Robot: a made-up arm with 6 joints.
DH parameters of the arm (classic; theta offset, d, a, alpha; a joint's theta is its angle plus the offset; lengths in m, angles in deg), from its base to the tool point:
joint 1: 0 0.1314 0 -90
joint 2: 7.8 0 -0.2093 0
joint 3: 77.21 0 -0.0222 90
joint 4: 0 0.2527 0 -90
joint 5: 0 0 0.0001 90
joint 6: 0 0.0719 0 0
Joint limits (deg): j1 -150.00..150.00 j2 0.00..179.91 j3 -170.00..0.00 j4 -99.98..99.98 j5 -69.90..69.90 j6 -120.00..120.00
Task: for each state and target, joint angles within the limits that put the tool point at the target. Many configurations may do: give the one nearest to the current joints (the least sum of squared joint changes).
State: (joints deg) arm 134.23 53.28 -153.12 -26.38 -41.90 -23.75
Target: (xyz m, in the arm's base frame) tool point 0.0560 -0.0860 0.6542
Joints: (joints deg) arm 128.75 69.13 -156.20 -25.70 -19.07 -23.75
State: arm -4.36 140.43 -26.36 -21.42 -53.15 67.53
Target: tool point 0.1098 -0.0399 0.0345
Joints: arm -33.98 106.03 0.00 -24.77 -69.90 67.53
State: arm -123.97 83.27 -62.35 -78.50 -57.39 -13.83
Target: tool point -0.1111 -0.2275 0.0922
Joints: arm -129.20 101.28 -37.54 -82.96 -54.04 -13.83
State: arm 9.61 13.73 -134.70 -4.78 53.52 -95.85
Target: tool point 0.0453 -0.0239 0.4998
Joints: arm -2.29 40.10 -92.12 -19.42 67.33 -95.85
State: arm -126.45 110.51 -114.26 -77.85 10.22 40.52
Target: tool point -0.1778 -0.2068 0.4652
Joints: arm -126.40 75.53 -90.53 -75.91 16.93 40.52
